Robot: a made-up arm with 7 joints. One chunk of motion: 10 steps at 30 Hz.
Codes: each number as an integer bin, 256 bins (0 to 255) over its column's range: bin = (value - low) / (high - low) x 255, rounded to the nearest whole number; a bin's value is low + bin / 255 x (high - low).
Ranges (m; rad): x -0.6..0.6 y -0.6..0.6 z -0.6..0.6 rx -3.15..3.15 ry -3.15..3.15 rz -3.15..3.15
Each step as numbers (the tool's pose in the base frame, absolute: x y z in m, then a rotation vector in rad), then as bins.
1 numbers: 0.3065 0.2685 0.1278 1.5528 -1.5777 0.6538
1 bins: 193 185 155 190 64 154
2 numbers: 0.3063 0.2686 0.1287 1.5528 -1.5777 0.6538
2 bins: 193 185 155 190 64 154
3 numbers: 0.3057 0.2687 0.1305 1.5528 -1.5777 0.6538
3 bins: 192 185 155 190 64 154
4 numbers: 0.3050 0.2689 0.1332 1.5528 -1.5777 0.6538
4 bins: 192 185 156 190 64 154
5 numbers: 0.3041 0.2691 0.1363 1.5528 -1.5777 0.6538
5 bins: 192 185 156 190 64 154
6 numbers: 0.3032 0.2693 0.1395 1.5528 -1.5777 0.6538
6 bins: 192 185 157 190 64 154
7 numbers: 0.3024 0.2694 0.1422 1.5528 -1.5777 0.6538
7 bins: 192 185 158 190 64 154
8 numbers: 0.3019 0.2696 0.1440 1.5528 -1.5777 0.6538
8 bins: 192 185 158 190 64 154
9 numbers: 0.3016 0.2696 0.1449 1.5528 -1.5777 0.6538
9 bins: 192 185 158 190 64 154
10 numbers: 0.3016 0.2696 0.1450 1.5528 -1.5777 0.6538
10 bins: 192 185 158 190 64 154
